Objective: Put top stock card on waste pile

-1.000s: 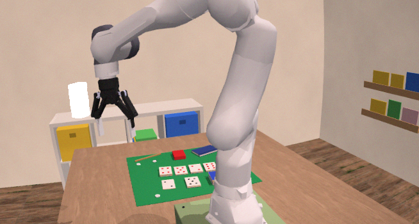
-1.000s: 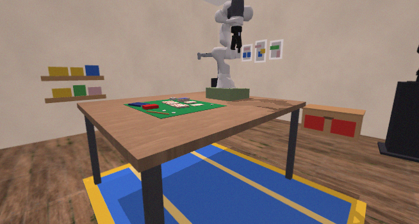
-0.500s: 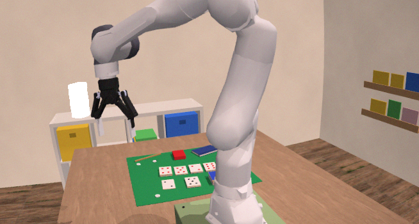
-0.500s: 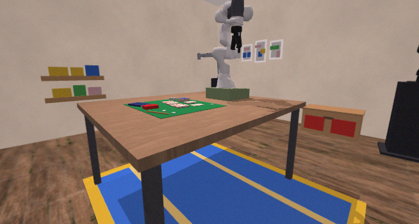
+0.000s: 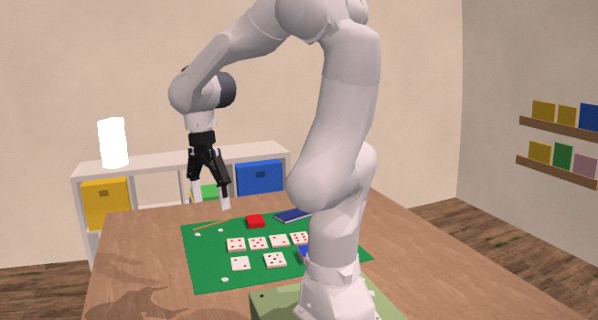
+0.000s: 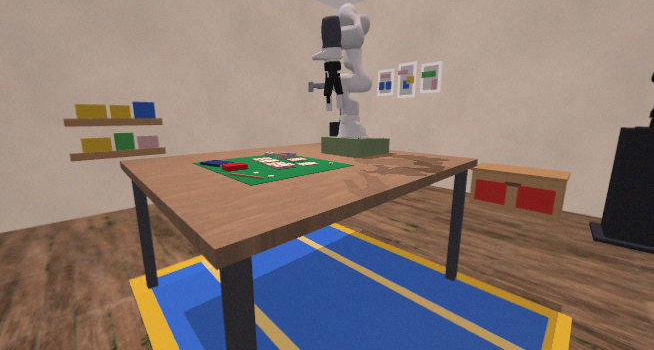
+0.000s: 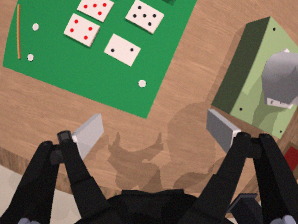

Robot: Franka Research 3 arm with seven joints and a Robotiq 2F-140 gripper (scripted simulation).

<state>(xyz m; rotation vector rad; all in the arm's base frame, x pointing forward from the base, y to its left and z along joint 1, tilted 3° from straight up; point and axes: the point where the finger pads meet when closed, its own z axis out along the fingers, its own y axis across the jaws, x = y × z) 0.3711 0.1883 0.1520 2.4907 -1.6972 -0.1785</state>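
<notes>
Right now my hand is 450 mm to the left of the grey block, 250 mm above it and 60 mm short of it. Round my hand: black-pip card 270 mm below, 90 mm to the right, 90 mm ahead; green mat 280 mm below, 230 mm to the right, 210 mm ahead; wooden stick 450 mm ahead, 270 mm below, 70 mm to the right.
</notes>
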